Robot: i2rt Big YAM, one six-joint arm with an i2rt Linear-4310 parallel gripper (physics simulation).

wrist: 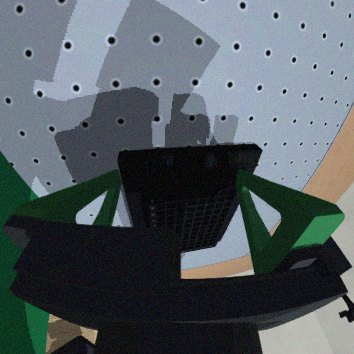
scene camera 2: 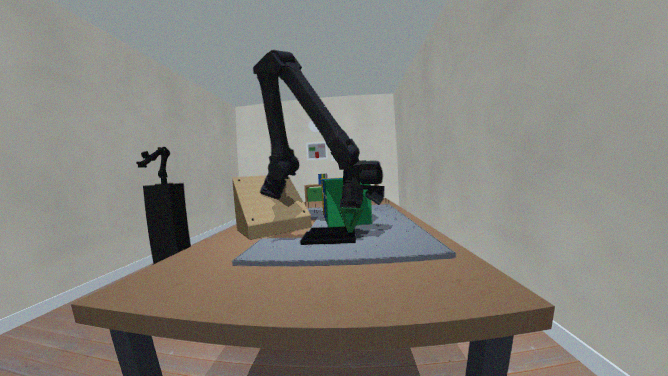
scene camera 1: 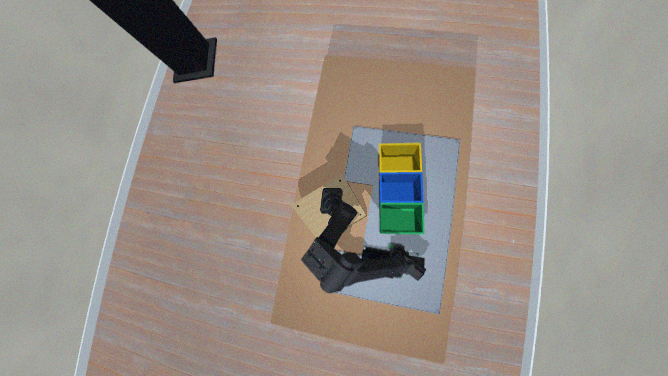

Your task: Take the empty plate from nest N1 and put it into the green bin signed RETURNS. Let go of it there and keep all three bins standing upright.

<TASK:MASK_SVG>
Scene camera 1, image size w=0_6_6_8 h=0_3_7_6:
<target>green bin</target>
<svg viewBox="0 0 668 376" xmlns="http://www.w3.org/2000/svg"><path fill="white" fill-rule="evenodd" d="M380 203L380 234L425 234L423 203Z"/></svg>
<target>blue bin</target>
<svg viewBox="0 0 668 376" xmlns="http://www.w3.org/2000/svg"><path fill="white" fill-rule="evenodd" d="M380 173L380 203L423 203L422 172Z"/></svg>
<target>yellow bin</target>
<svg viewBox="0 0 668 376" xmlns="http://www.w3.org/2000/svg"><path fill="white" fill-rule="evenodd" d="M421 143L379 144L379 180L380 173L422 172Z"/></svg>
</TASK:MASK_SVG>
